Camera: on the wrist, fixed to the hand. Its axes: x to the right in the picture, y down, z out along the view.
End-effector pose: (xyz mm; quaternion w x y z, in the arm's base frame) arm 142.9 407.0 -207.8 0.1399 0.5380 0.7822 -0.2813
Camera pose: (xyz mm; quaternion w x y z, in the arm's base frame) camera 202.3 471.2 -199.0 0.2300 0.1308 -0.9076 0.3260
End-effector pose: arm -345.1 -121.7 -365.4 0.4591 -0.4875 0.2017 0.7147
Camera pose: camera -380.7 -182.7 -417.7 0.8541 -0.5016 -0.0821 0.1105
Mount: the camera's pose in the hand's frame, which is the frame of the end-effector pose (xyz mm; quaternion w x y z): 21.7 69.0 -49.9 0.6991 0.1051 0.0947 -0.7009
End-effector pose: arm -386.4 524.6 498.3 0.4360 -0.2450 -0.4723 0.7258
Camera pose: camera -386.6 554.9 415.8 0.8840 0.1368 -0.3843 0.2283
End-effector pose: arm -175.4 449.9 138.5 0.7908 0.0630 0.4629 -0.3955
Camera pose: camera -156.6 507.7 75.0 0.2252 -0.1598 0.4011 -0.8734
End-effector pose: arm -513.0 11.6 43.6 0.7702 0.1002 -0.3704 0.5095
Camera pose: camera -544.4 85.3 7.6 0.9201 0.3624 -0.0622 -0.1352
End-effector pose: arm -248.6 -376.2 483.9 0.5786 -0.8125 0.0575 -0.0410
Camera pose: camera -236.9 -448.3 435.0 0.4557 -0.5436 -0.4788 -0.5172
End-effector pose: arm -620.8 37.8 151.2 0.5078 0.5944 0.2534 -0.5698
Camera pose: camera -534.3 51.8 144.4 0.1308 -0.3453 -0.5819 0.7246
